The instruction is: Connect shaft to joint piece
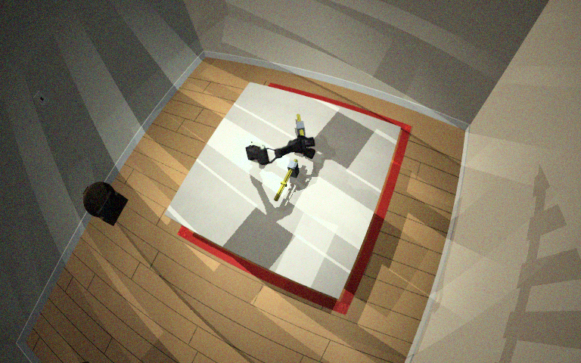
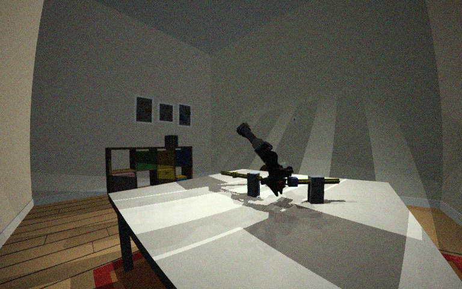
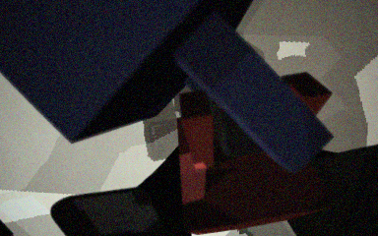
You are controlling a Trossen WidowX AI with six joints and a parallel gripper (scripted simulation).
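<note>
Right now the red square joint piece is 5 cm above my gripper tip.
</note>
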